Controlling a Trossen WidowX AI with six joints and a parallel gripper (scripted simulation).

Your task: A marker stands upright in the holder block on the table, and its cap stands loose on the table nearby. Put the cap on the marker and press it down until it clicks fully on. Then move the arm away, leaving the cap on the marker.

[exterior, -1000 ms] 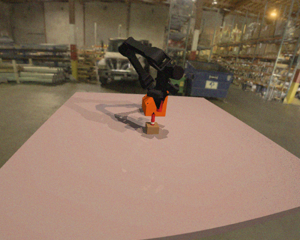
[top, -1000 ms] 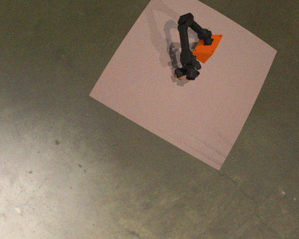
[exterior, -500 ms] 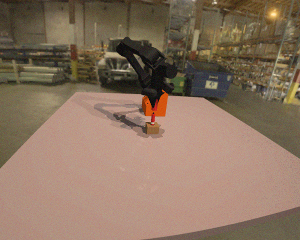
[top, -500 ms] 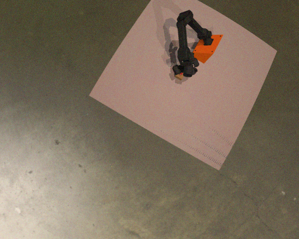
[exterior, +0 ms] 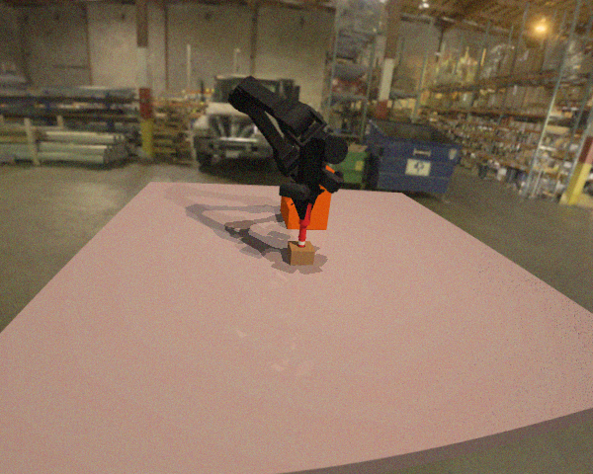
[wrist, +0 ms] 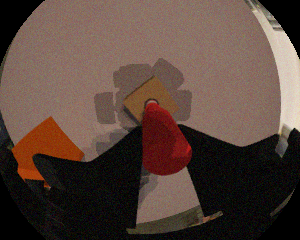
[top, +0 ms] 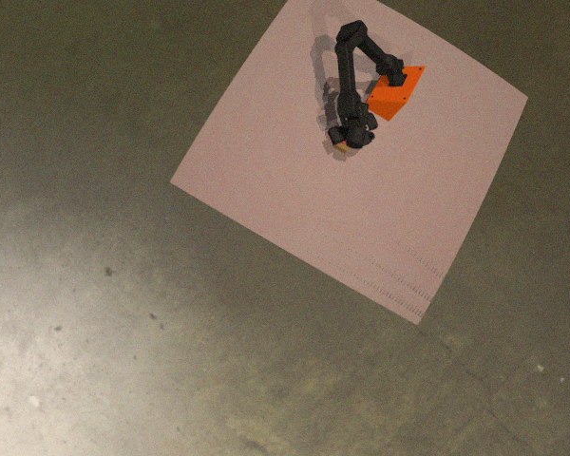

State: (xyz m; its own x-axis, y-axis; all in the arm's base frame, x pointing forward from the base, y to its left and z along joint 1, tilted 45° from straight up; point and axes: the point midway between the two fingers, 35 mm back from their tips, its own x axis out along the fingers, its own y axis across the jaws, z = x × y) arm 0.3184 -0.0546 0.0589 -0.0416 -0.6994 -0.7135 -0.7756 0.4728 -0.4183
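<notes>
The holder block lies 10 cm below my gripper tip. The rest, counted from my gripper tip: red cap: 1 cm above.
</notes>
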